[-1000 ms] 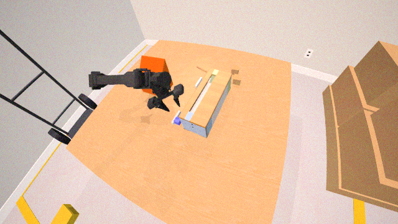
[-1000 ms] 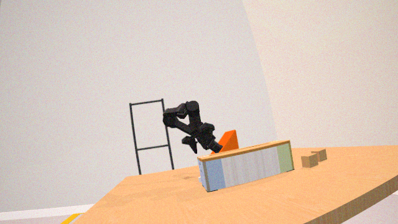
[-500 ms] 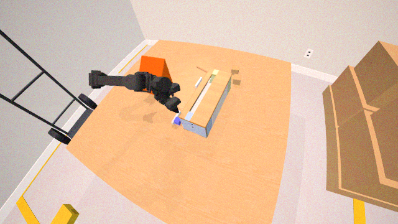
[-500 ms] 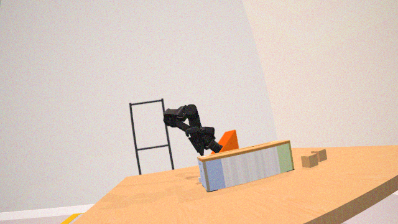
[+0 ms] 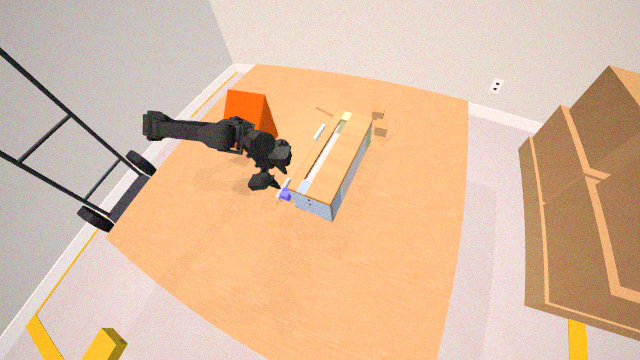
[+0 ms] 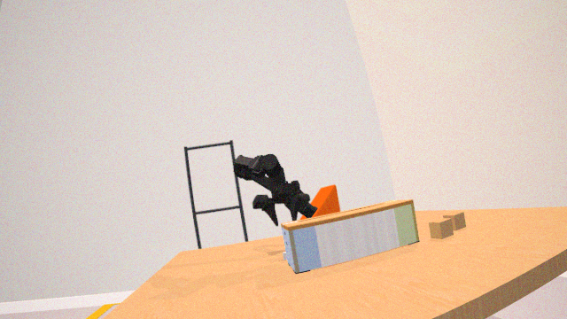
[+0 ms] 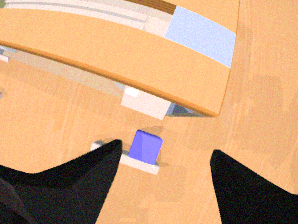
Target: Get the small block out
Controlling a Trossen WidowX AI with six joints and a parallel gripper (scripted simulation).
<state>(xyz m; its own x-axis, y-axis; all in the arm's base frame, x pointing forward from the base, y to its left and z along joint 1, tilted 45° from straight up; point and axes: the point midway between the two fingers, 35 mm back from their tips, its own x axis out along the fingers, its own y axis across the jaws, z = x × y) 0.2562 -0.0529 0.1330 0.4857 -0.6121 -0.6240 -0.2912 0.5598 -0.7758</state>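
Right now my gripper tip is 20 mm past the blue block and 100 mm above it. From my gripper tip the other things lie so: long wooden box (50 mm ahead, 180 mm to the left, 60 mm below).
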